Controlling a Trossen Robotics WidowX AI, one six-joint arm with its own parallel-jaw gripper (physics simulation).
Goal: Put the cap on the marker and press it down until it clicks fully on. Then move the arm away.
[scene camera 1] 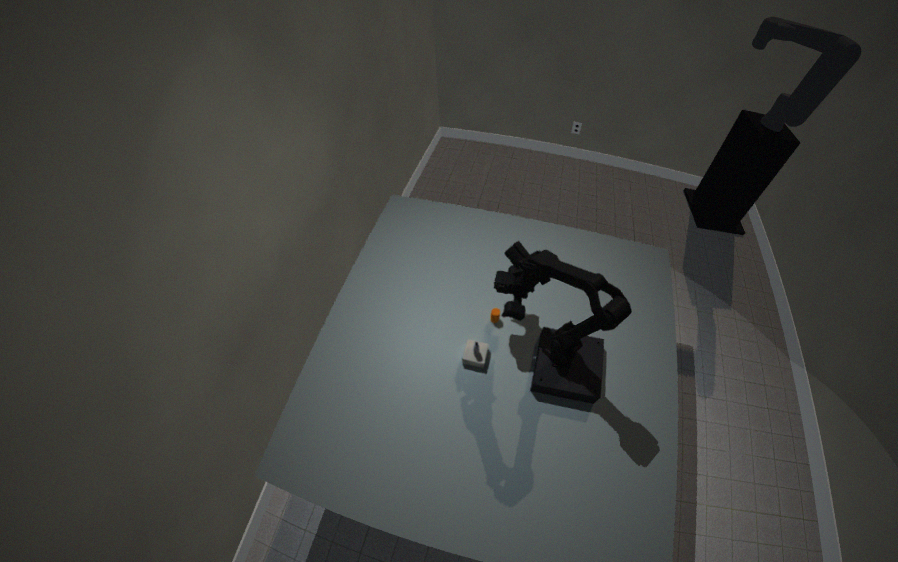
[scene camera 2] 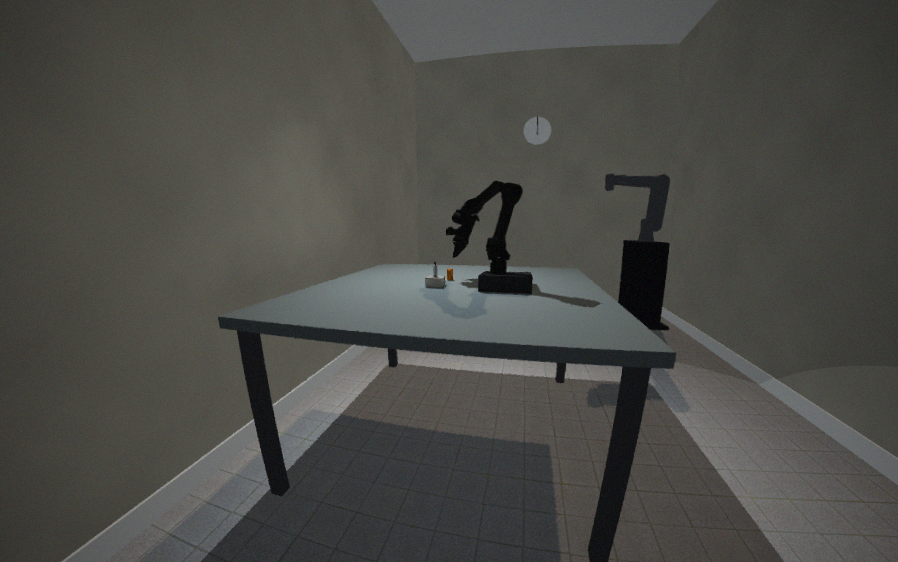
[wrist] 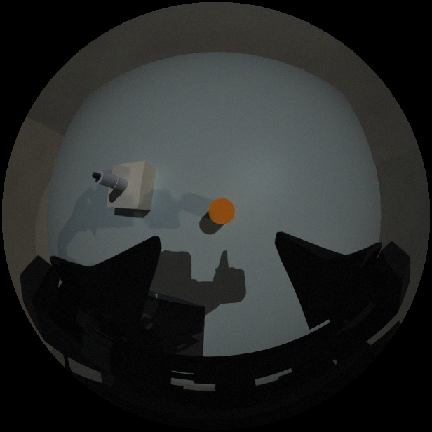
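Seen in the pictures: gripper, between the fingertips: (scene camera 1: 504, 304) (scene camera 2: 454, 257); arm's base, origin of its link: (scene camera 1: 561, 358) (scene camera 2: 498, 273).
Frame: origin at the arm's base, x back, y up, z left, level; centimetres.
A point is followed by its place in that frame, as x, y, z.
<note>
The orange cap (scene camera 1: 495, 315) {-23.1, -0.7, -13.6} (scene camera 2: 449, 274) {-23.2, -3.0, -13.6} (wrist: 221, 211) stands upright on the table. The grey marker (scene camera 1: 477, 351) {-27.6, -0.7, 0.6} (scene camera 2: 435, 270) {-27.9, 1.2, 0.9} (wrist: 113, 181) stands upright with its dark tip up in a whitish block (scene camera 1: 472, 363) {-28.7, -3.9, 3.7} (scene camera 2: 435, 282) {-27.5, -3.6, 3.8} (wrist: 142, 186). Cap and marker are apart. My gripper (scene camera 1: 513, 310) {-20.7, 5.5, -14.6} (scene camera 2: 456, 254) {-20.7, 5.5, -14.6} (wrist: 218, 240) is open and empty, pointing down above the table. In the wrist view the cap shows just beyond the gap between the fingertips, and the block is to the left. In scene camera 2 the fingertips are higher than the cap and a little to its right.
The arm's black base (scene camera 1: 568, 374) {2.3, 0.4, 5.5} (scene camera 2: 505, 282) {2.2, -1.8, 11.4} (wrist: 182, 320) stands on the pale blue table (scene camera 1: 397, 410) {-50.3, -5.9, 22.8} (scene camera 2: 370, 318) {-40.4, -5.9, 49.4} (wrist: 280, 115), to the right of the block in both scene views. A second arm on a black pedestal (scene camera 1: 745, 172) (scene camera 2: 643, 278) stands on the floor beyond the table.
</note>
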